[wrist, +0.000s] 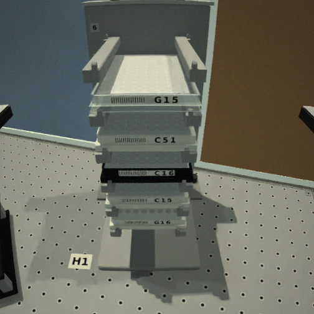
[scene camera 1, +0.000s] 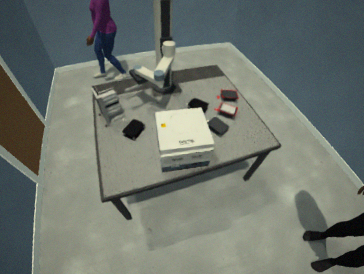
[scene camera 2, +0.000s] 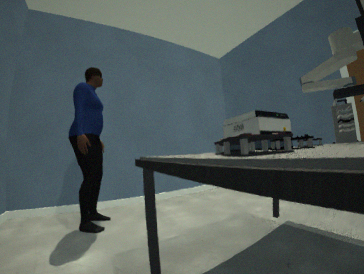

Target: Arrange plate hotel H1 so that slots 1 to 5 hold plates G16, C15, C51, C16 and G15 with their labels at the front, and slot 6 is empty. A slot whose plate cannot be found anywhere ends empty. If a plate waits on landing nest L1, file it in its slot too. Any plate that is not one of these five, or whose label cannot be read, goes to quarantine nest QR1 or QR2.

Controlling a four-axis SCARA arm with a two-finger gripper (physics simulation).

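Plate hotel H1 (wrist: 149,260) (scene camera 1: 108,105) (scene camera 2: 344,122) stands upright. In the wrist view, the rails at label 6 are empty. Below them, top to bottom, sit clear plate G15 (wrist: 145,100), pale plate C51 (wrist: 145,140), black plate C16 (wrist: 145,173), pale plate C15 (wrist: 145,200) and pale plate G16 (wrist: 145,222), in slots 5 to 1, labels facing front. My gripper (wrist: 155,89) (scene camera 1: 123,97) is open and empty, its fingers wide apart in front of the hotel. Two red-edged nests (scene camera 1: 229,94) (scene camera 1: 220,114) stand at the right; the nearer bears something white. Nest L1 cannot be identified.
A white instrument (scene camera 1: 184,130) (scene camera 2: 257,123) stands mid-table. Black nests (scene camera 1: 133,129) (scene camera 1: 198,104) (scene camera 1: 218,126) stand around it. A person in purple (scene camera 1: 103,22) is behind the table; a person in blue (scene camera 2: 88,110) stands beyond its other side.
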